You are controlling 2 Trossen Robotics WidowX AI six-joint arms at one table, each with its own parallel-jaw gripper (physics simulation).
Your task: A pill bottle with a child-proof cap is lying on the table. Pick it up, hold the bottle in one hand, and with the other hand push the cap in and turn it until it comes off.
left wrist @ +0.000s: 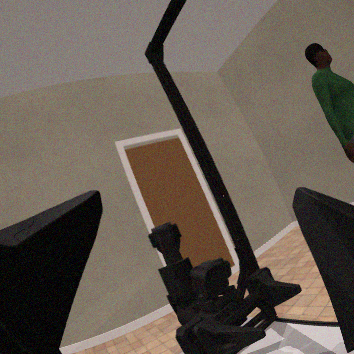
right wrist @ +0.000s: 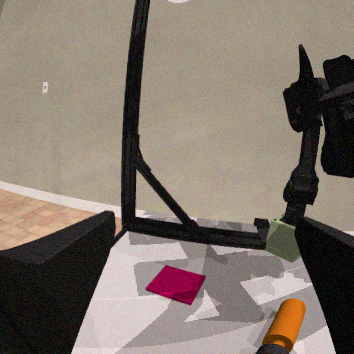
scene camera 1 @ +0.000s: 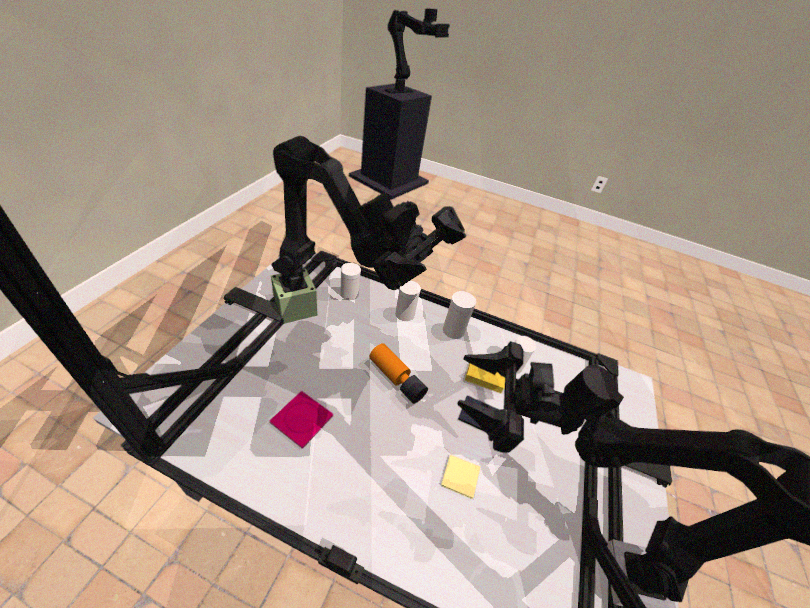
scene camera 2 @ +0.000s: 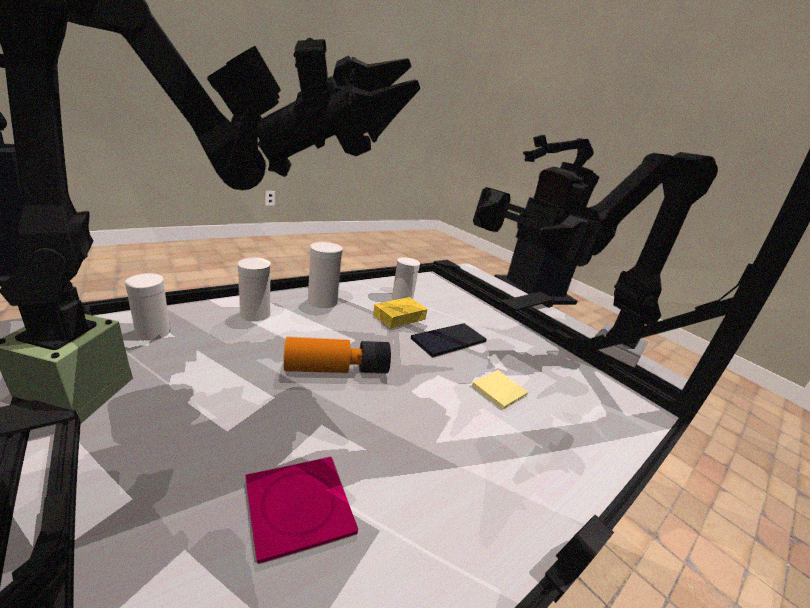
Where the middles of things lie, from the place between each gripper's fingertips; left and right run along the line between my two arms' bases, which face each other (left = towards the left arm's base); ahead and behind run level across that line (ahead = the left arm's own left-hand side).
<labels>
Now: the black cap [scene camera 2: 376, 358] 410 mm below my left hand, 10 mm to the right of it and 10 mm ahead of it. Round my left hand: black tile [scene camera 2: 441, 341]: 440 mm below, 190 mm to the right, 90 mm ahead; then orange pill bottle [scene camera 2: 301, 354]: 410 mm below, 60 mm to the left, 30 mm ahead.
Right now the black cap is 9 cm ahead of my right hand, 12 cm to the left of it and 26 cm below it. Also, from my right hand: black tile 17 cm ahead, 6 cm to the right, 28 cm below; orange pill bottle 10 cm ahead, 19 cm to the left, 26 cm below.
</labels>
